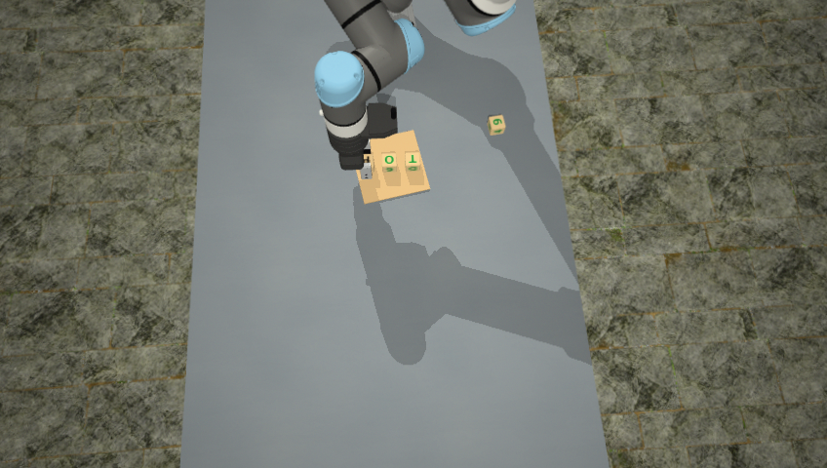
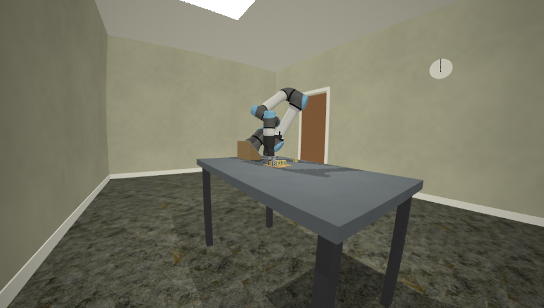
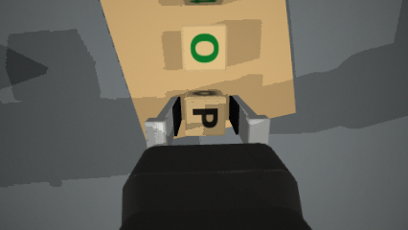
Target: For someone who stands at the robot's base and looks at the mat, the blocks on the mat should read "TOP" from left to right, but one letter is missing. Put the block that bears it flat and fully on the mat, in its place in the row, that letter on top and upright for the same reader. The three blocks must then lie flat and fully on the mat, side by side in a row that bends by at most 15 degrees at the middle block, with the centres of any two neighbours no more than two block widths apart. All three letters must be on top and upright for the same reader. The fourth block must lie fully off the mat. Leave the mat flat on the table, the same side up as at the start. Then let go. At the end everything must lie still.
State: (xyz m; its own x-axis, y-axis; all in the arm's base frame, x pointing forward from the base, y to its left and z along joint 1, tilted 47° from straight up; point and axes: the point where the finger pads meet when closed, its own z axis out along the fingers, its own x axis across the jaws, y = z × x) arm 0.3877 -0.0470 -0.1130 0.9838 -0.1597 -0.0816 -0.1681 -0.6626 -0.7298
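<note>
The o block is 10 mm ahead of my hand and 50 mm to the left of it. From my hand the other things lie so: t block: 20 mm ahead, 100 mm to the left.
</note>
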